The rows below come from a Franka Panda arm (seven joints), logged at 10 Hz.
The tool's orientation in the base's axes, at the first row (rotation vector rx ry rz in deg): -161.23 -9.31 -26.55
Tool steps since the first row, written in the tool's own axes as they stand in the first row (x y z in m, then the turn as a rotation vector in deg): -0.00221 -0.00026 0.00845 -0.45 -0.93 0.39; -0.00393 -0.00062 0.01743 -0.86 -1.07 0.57; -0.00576 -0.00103 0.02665 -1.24 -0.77 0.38; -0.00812 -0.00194 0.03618 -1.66 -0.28 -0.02; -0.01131 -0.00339 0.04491 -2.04 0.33 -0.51; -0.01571 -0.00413 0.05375 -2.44 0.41 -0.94; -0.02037 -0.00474 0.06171 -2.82 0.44 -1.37; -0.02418 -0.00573 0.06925 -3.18 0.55 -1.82; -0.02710 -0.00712 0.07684 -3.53 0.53 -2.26; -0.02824 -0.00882 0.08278 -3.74 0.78 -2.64
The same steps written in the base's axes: 0.00039 0.00260 -0.00833 -0.45 0.97 -0.26; 0.00138 0.00548 -0.01696 -0.81 1.13 -0.52; 0.00233 0.00848 -0.02583 -1.17 0.77 -0.55; 0.00280 0.01201 -0.03502 -1.61 0.15 -0.46; 0.00216 0.01576 -0.04363 -2.02 -0.60 -0.29; 0.00053 0.01879 -0.05291 -2.51 -0.82 -0.06; -0.00159 0.02142 -0.06151 -3.00 -1.00 0.20; -0.00309 0.02435 -0.06936 -3.45 -1.27 0.46; -0.00380 0.02773 -0.07685 -3.91 -1.40 0.75; -0.00338 0.03103 -0.08218 -4.19 -1.76 0.96
